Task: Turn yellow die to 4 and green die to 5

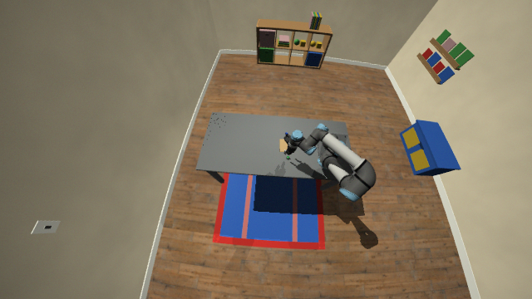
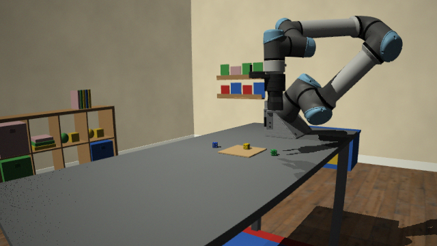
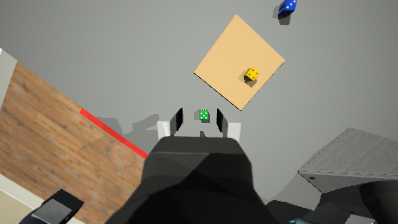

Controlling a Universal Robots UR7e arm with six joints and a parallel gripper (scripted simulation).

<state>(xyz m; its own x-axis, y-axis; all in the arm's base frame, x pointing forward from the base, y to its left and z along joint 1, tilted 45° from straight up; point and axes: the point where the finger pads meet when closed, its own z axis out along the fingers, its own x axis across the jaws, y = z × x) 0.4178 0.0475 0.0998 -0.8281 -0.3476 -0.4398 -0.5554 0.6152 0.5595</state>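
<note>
The green die is 110 mm below my hand, 20 mm behind it and 10 mm to the left of it. The rest, counted from my hand: yellow die 120 mm to the right, 110 mm below, 50 mm behind; tan mat 120 mm to the right, 120 mm below, 20 mm behind; blue die 250 mm to the right, 110 mm below, 30 mm behind.
</note>
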